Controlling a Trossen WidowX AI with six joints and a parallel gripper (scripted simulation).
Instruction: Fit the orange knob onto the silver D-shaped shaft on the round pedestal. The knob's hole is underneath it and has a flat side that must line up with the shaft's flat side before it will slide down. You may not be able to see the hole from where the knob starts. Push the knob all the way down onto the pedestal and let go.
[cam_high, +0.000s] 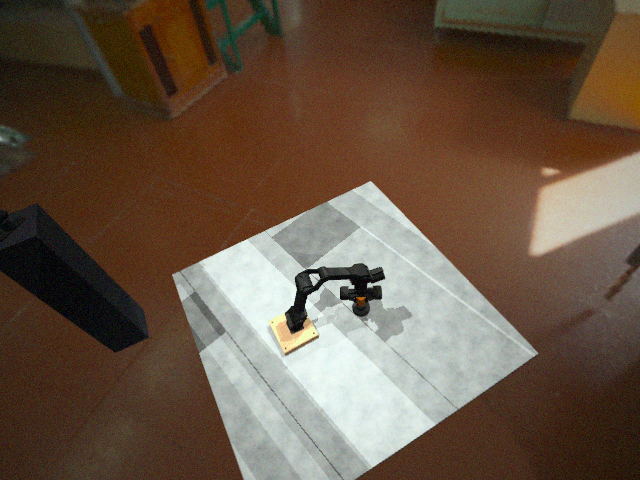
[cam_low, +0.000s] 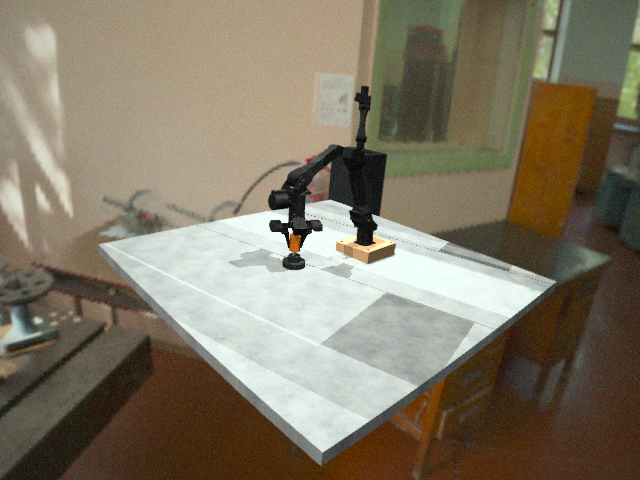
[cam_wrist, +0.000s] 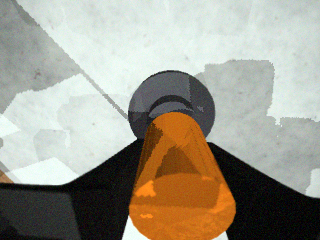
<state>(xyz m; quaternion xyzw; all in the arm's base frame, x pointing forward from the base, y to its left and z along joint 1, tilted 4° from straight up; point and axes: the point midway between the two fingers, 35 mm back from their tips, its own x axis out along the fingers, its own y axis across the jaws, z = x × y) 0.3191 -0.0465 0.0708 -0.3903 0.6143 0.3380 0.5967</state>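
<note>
Right now my gripper tip is 3 cm below the orange knob. The rest, counted from my gripper tip: dark round pedestal 4 cm below.
</note>
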